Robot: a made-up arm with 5 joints.
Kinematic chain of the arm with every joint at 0, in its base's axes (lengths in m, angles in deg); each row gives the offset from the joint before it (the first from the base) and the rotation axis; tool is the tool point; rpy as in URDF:
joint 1: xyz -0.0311 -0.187 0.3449 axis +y
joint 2: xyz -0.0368 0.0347 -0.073 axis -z
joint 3: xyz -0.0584 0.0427 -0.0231 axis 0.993 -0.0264 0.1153
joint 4: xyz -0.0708 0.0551 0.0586 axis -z
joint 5: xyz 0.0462 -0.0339 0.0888 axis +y
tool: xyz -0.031 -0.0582 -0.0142 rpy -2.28 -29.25 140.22
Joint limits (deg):
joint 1: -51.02..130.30
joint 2: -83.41..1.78
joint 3: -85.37..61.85
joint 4: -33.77..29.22
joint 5: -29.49..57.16
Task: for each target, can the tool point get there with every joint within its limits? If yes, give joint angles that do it. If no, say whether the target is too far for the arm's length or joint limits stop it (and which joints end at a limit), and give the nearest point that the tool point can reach.
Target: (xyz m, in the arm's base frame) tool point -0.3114 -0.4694 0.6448
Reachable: no: too far | nearest point -0.2154 -0.2692 0.5421 | short by 0.245 m
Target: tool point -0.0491 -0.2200 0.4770
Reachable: yes | joints 65.83 -48.82 -7.53 -0.83 -6.24
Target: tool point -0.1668 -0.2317 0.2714
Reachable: yes | joints -24.48 -9.32 31.12 13.65 -15.38
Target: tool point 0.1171 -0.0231 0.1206
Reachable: no: joint limits stop it (at a limit: joint 1, joint 3, joint 4, joint 5) | nearest point -0.0274 0.0040 0.2256 | short by 0.181 m
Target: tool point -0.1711 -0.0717 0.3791
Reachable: yes | joints -3.49 -12.19 -32.27 -21.11 24.37
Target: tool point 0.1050 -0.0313 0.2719
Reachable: no: joint limits stop it (at a limit: joint 1, joint 2, joint 4, joint 5) | nearest point 0.0771 -0.0551 0.3773 | short by 0.112 m
